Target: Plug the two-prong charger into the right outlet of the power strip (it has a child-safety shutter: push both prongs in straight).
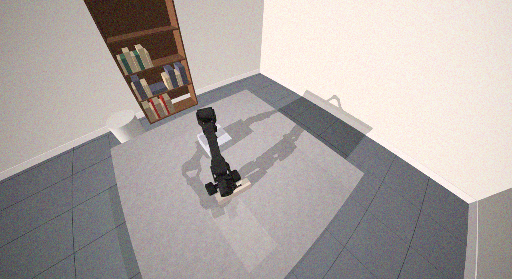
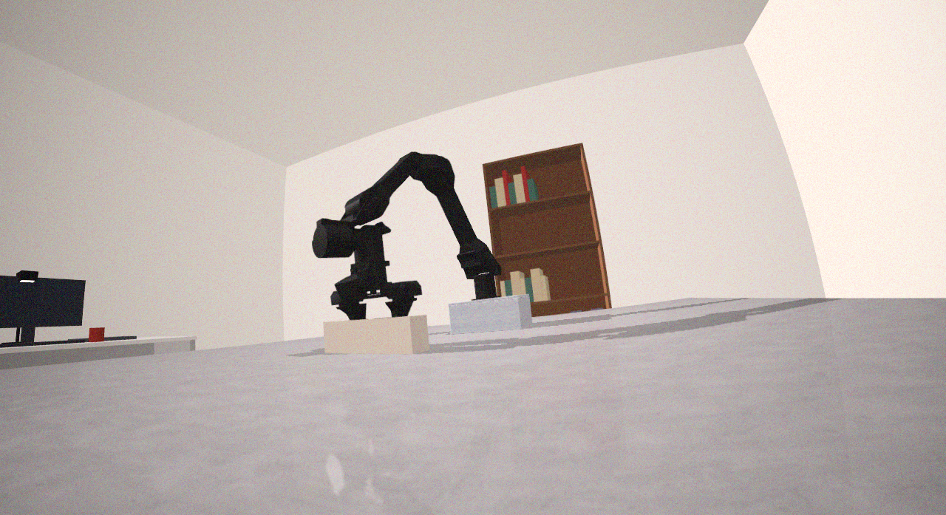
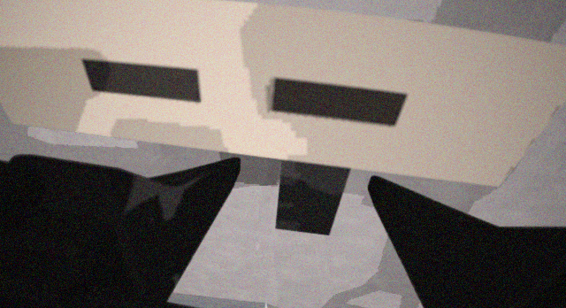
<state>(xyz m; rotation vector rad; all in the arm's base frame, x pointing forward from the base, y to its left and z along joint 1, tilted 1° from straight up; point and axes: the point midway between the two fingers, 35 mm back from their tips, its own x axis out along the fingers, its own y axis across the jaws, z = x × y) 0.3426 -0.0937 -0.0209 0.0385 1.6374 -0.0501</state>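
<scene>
My gripper tip is 20 mm short of the two-prong charger and 10 mm below it.
</scene>
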